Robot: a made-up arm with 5 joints.
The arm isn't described. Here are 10 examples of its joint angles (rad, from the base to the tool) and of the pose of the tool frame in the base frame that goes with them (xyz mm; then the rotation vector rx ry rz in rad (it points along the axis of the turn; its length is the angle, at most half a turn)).
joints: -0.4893 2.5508 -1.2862 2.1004 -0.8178
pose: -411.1 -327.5 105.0 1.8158 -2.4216 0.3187
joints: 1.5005 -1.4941 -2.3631 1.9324 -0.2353
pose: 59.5 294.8 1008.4 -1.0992 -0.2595 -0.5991
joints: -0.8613 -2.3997 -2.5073 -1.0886 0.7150
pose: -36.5 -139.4 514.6 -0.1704 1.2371 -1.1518
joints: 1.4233 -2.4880 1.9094 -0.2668 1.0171
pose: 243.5 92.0 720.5 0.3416 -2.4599 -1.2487
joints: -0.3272 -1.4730 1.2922 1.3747 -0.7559
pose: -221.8 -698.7 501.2 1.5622 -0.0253 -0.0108
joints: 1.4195 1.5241 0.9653 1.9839 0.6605
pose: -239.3 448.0 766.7 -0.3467 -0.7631 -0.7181
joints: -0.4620 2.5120 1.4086 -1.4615 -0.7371
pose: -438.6 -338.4 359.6 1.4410 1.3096 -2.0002
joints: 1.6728 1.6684 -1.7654 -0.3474 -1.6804
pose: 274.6 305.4 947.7 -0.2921 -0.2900 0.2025
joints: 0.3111 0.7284 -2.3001 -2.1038 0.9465
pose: -583.9 67.8 490.7 -1.8252 -0.1263 -0.3273
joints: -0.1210 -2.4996 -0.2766 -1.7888 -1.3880
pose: -354.9 -503.3 598.8 -0.9423 1.3989 -2.4978
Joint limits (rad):
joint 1: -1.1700..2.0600
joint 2: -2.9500..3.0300
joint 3: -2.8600..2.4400
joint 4: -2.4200..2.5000
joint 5: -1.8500..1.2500
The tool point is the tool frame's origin. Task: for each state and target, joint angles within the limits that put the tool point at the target. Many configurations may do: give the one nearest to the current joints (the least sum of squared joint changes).
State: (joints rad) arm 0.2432 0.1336 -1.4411 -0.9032 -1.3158
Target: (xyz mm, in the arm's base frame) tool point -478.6 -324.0 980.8
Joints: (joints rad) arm 0.3729 -0.1074 -1.4981 -0.6080 -1.3238
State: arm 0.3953 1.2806 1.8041 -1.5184 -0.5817
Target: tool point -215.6 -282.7 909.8
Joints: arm 0.7140 0.5702 2.1189 -0.8114 -0.7016
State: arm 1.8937 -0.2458 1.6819 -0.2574 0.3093
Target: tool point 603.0 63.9 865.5
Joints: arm 2.0600 0.0696 2.0193 0.5026 0.1983
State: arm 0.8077 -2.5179 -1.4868 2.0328 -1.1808
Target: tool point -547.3 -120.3 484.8
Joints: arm 0.5422 -2.8869 -0.8955 2.5000 -1.2554
